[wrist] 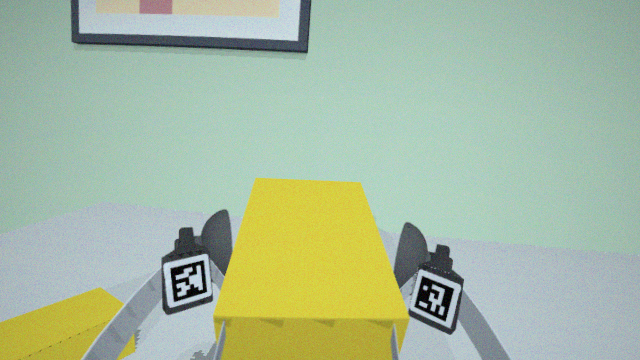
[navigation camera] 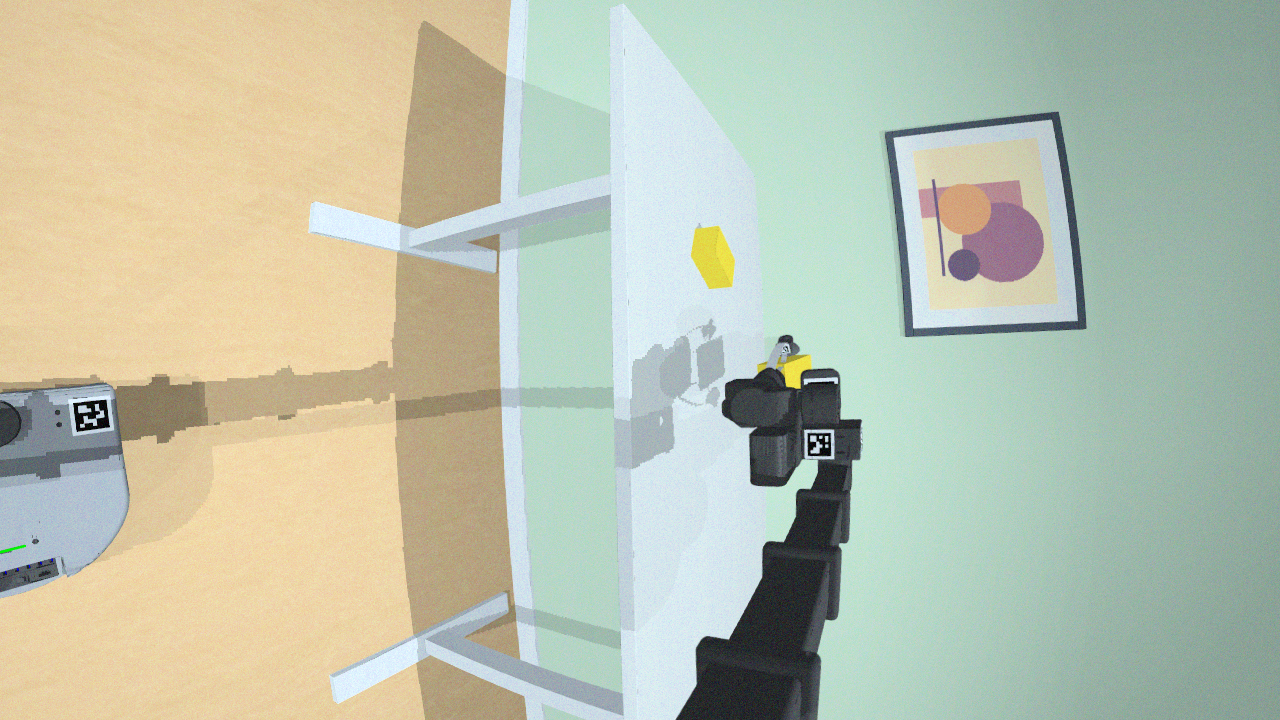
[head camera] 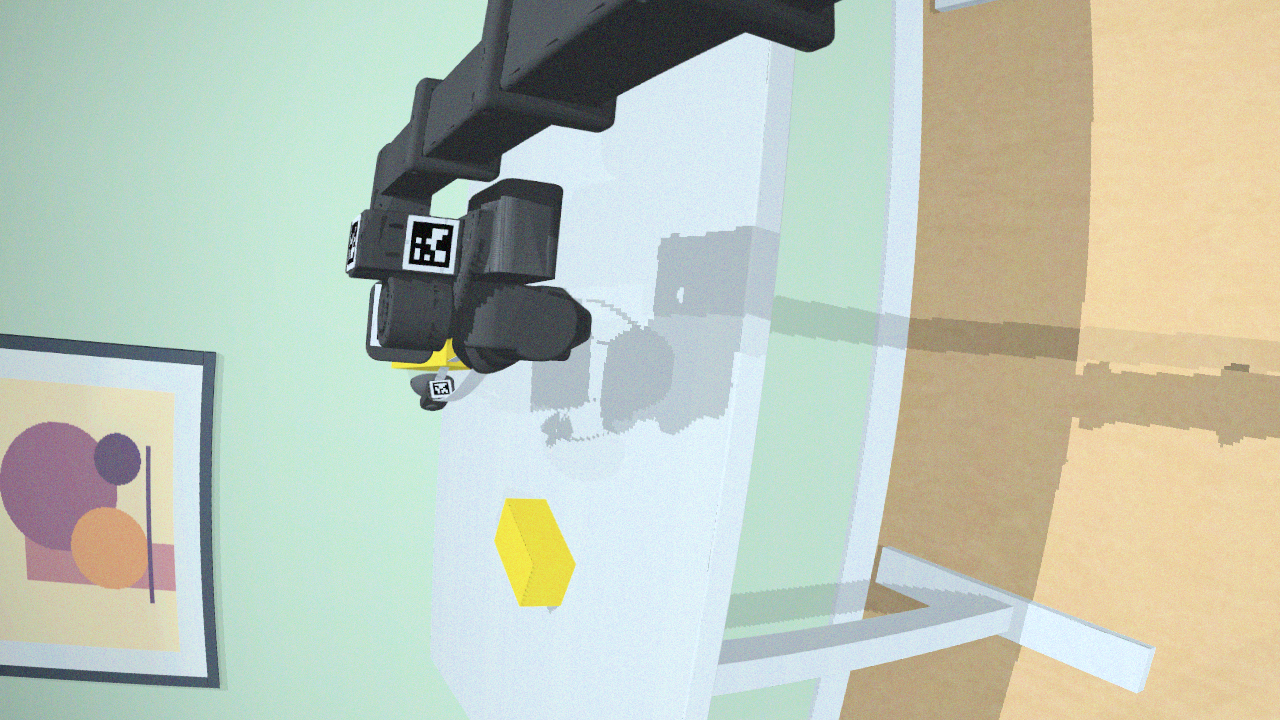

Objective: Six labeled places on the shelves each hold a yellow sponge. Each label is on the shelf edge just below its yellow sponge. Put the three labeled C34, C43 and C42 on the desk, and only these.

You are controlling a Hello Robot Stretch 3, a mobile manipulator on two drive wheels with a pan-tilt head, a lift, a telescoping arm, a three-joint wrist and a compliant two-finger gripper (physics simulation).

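Places are measured from the robot's base along level axes (x ahead, y left, z up), in metres.
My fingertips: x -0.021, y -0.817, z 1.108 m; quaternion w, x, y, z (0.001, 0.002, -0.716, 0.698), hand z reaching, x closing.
Ahead of a thing's pixels: the offset from my fingertips to its middle. "pt": to the spot under its first point. Level surfaces: height alone.
My gripper (wrist: 314, 242) is shut on a yellow sponge {0.001 m down, 0.003 m ahead, 0.032 m left} (head camera: 427, 361) (navigation camera: 793, 368) (wrist: 310, 265), which sticks out forward between the two fingertips. The gripper and this sponge are raised above the white desk {0.157 m down} (head camera: 581, 667) (navigation camera: 657, 152) (wrist: 560, 305); the exact height is hard to tell. In the head and navigation views the wrist hides much of the gripper and held sponge. A second yellow sponge {0.135 m down, 0.214 m ahead, 0.057 m right} (head camera: 535, 555) (navigation camera: 713, 257) (wrist: 55, 322) lies on the desk, apart from the gripper, to its left in the wrist view. The shelves and labels do not show.
The arm (head camera: 537, 80) (navigation camera: 778, 591) reaches out over the desk. A green wall (head camera: 313, 537) (navigation camera: 832, 223) (wrist: 450, 125) stands behind the desk, with a framed picture (head camera: 111, 501) (navigation camera: 989, 228) (wrist: 190, 40) on it. White desk legs {pt 0.630 m down, 0.394 m ahead, 0.156 m right} (head camera: 823, 640) (navigation camera: 510, 214) stand on the wooden floor.
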